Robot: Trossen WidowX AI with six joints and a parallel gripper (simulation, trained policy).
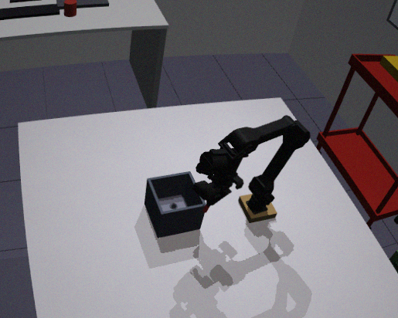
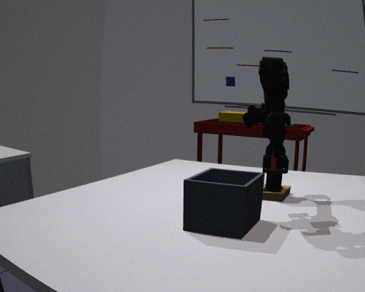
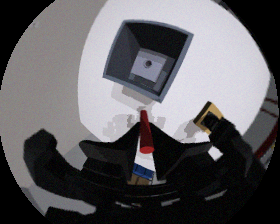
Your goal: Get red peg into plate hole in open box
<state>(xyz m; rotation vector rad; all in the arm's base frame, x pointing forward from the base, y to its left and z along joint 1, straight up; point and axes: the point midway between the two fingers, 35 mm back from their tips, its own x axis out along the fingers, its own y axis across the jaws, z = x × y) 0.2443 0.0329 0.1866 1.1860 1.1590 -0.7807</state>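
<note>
Right now the light plate is 140 mm below my gripper tip, 120 mm to the right of it and 60 mm ahead of it. The rest, counted from my gripper tip: red peg 10 mm above.
</note>
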